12 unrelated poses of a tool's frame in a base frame.
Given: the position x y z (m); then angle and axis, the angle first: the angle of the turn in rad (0 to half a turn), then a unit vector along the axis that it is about.
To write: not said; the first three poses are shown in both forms.
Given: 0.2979 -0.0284 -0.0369 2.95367 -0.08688 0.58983 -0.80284
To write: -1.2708 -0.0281 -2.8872 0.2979 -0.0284 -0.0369
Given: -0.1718 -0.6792 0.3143 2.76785 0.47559 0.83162 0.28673
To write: 2.4541 0.0403 2.0882 -0.1718 -0.6792 0.3143
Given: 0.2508 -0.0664 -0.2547 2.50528 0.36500 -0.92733 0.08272
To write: 3.0428 -0.6504 -2.3583 0.2508 -0.0664 -0.2547
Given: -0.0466 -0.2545 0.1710 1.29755 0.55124 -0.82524 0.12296
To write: 1.0194 -1.0049 -0.4100 -0.0466 -0.2545 0.1710
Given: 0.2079 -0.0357 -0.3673 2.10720 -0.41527 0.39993 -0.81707
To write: -1.0414 -0.1698 -1.8277 0.2079 -0.0357 -0.3673
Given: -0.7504 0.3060 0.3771 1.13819 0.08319 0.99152 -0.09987
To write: 0.0424 1.1314 -0.1007 -0.7504 0.3060 0.3771
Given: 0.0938 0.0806 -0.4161 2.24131 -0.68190 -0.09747 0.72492
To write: -1.2292 0.8112 1.3771 0.0938 0.0806 -0.4161
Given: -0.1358 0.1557 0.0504 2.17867 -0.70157 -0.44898 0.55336
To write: -1.6637 0.2438 1.3609 -0.1358 0.1557 0.0504
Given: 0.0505 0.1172 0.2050 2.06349 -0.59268 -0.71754 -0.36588
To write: -2.6850 -1.2585 1.4257 0.0505 0.1172 0.2050
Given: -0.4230 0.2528 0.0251 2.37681 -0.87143 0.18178 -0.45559
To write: -2.0250 -0.5915 -0.7874 -0.4230 0.2528 0.0251
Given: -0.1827 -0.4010 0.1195 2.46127 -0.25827 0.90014 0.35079
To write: 2.5217 0.8143 -2.8573 -0.1827 -0.4010 0.1195
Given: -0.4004 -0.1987 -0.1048 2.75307 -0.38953 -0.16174 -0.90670
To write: 0.2022 -0.8350 -2.8042 -0.4004 -0.1987 -0.1048
